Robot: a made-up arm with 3 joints. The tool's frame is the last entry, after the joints. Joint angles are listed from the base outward. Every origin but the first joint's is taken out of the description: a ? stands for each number. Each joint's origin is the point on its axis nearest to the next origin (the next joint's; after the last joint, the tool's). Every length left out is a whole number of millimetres.
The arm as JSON. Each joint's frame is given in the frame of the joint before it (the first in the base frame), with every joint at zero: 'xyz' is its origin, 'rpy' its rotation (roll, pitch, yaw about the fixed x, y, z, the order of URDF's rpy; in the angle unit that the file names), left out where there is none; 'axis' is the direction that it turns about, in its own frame. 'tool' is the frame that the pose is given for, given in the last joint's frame.
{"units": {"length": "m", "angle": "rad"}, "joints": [
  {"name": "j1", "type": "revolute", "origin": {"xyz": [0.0, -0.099, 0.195]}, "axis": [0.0, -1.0, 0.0]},
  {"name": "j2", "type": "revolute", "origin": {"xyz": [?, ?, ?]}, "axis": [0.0, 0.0, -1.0]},
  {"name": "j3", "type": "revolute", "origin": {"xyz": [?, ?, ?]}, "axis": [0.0, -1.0, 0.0]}
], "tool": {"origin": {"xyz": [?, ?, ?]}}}
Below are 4 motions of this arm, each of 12 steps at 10 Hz.
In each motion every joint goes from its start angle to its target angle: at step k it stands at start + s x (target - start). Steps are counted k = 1, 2, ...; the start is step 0. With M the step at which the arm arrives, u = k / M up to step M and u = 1 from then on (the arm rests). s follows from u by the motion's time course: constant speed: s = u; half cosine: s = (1 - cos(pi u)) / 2; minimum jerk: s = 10 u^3 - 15 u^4 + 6 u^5.
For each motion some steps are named. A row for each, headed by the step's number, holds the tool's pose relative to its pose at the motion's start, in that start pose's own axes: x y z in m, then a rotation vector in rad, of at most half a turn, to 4 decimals.
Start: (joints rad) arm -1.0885 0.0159 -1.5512
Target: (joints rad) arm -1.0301 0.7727 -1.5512
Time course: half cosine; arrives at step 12
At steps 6, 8, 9, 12:
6: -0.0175 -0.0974 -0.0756 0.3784 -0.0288 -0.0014
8: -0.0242 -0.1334 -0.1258 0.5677 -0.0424 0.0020
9: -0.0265 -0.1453 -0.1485 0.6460 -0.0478 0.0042
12: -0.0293 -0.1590 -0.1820 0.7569 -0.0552 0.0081

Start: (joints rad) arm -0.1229 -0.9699 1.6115
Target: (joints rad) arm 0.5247 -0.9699 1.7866
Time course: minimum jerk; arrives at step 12
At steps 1, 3, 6, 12:
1: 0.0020 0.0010 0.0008 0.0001 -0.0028 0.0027
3: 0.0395 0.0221 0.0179 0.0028 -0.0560 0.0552
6: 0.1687 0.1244 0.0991 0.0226 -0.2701 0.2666
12: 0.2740 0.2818 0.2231 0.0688 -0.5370 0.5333

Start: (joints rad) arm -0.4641 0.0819 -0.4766
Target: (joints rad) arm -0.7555 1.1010 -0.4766
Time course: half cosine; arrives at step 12
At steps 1, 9, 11, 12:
1: -0.0004 -0.0085 -0.0047 0.0076 0.0049 -0.0156
9: -0.2063 -0.3194 -0.2450 0.2842 0.2232 -0.8270
11: -0.2637 -0.3412 -0.2745 0.3102 0.2494 -0.9592
12: -0.2716 -0.3435 -0.2781 0.3133 0.2526 -0.9767

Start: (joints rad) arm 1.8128 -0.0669 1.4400
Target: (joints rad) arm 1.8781 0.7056 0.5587
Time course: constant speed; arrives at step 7
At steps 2, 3, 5, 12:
2: 0.0027 -0.0704 -0.0093 -0.2137 0.2321 -0.0569
3: -0.0024 -0.1109 -0.0063 -0.3150 0.3463 -0.1072
5: -0.0263 -0.1961 0.0189 -0.5004 0.5671 -0.2500
12: -0.0685 -0.2767 0.0720 -0.6553 0.7726 -0.4470

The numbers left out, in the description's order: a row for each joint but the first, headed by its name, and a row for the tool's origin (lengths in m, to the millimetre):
j2: 0.336 0.0 0.144
j3: 0.27 -0.156 0.0
tool: 0.238 0.0 0.019

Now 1 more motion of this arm.
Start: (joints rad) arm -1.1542 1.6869 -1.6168
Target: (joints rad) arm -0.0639 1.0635 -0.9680
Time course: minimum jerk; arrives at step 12
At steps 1, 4, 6, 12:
1: -0.0009 0.0014 0.0012 -0.0034 -0.0027 0.0054
4: -0.0497 0.0576 0.0459 -0.1253 -0.1238 0.2317
6: -0.1618 0.1207 0.0985 -0.2396 -0.3355 0.5813
12: -0.4414 0.0955 0.1553 -0.2465 -0.7788 1.2313

